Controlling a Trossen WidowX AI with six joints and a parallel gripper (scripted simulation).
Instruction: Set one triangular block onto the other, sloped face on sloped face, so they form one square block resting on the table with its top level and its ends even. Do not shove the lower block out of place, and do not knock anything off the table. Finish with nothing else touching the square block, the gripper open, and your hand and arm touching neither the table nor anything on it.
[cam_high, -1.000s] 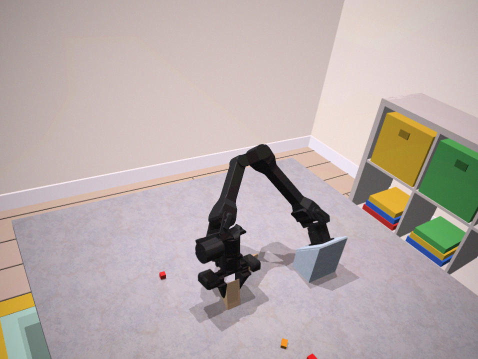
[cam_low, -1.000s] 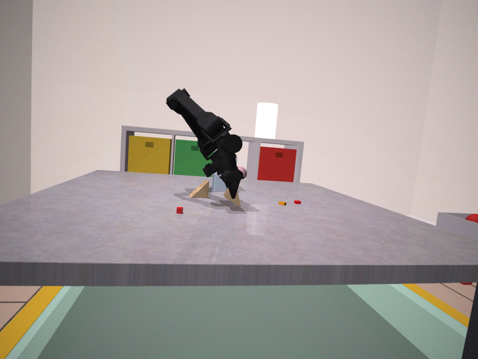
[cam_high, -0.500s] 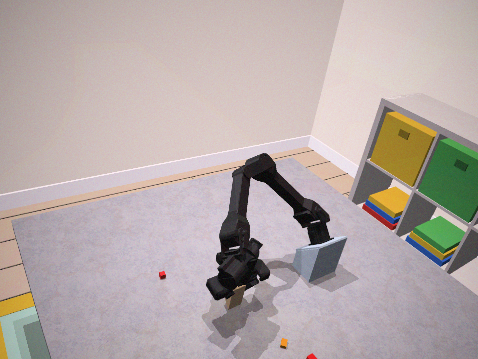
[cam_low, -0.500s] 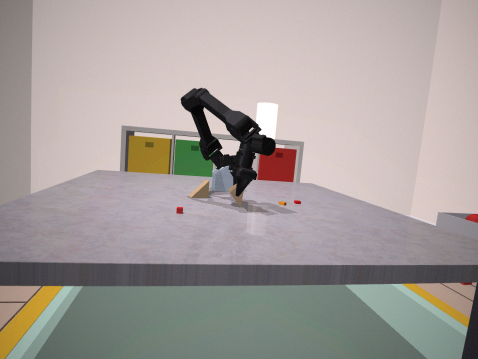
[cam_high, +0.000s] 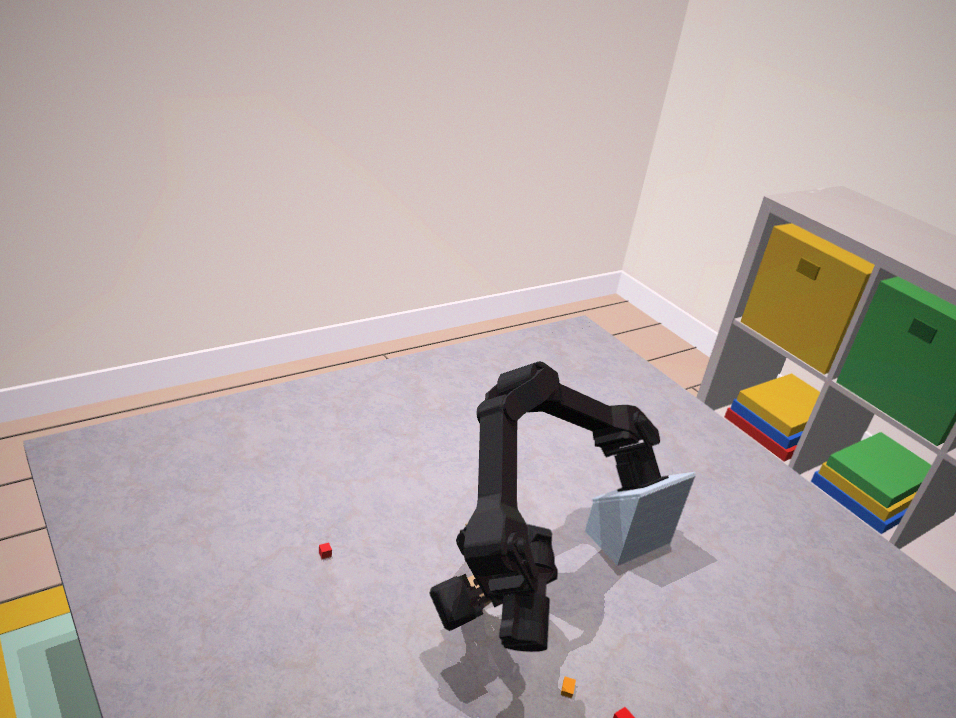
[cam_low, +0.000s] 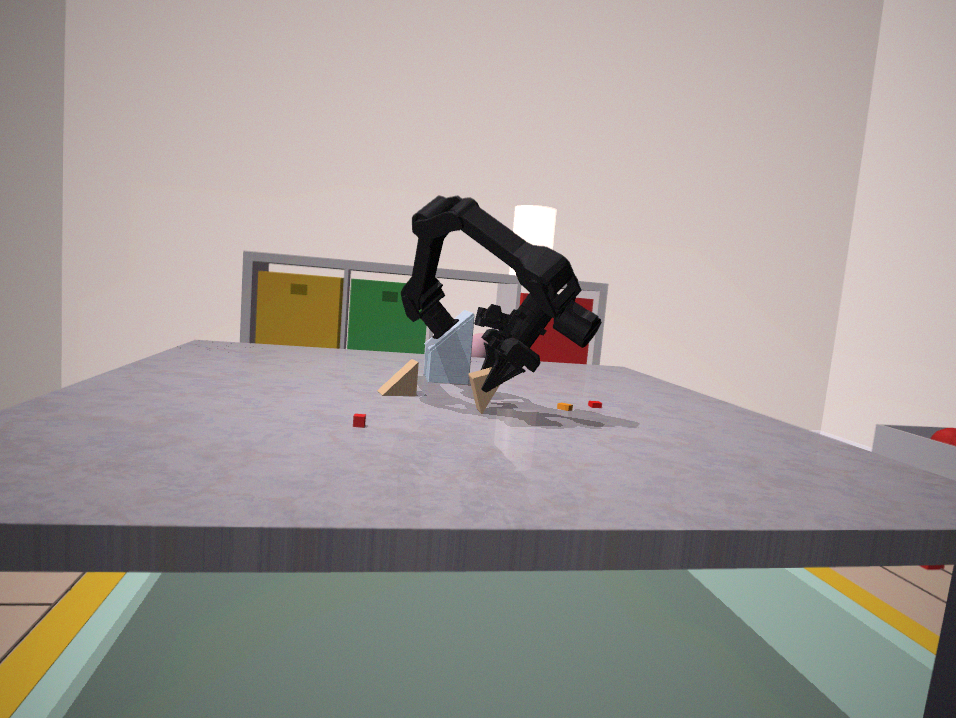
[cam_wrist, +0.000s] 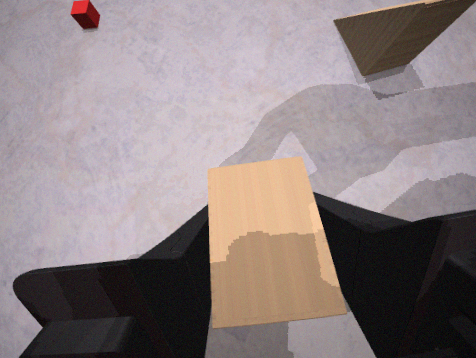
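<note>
My gripper tip is now 1 cm below the block. The rest, counted from my gripper tip: orange cube (4 cm behind, 18 cm to the left, 4 cm below).
</note>
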